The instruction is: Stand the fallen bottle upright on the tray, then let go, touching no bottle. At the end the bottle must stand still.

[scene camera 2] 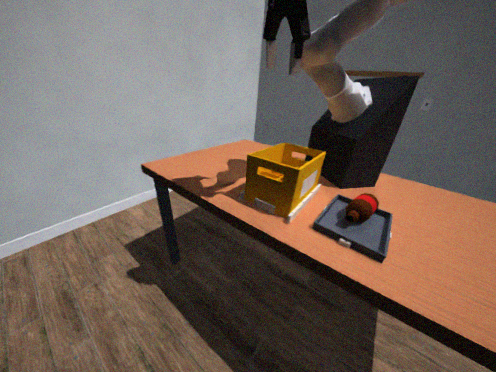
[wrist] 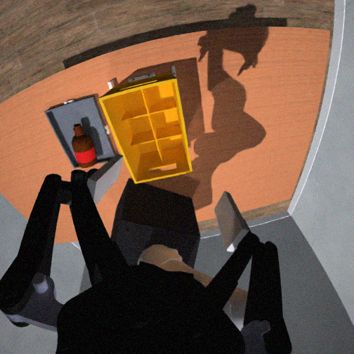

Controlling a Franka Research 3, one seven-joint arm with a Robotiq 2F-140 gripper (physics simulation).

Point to a brown bottle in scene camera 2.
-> At 360, 209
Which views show the gripper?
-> Scene camera 2 and the wrist view: all of them.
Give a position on a brown bottle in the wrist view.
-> At 82, 145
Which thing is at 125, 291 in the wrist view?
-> The gripper.
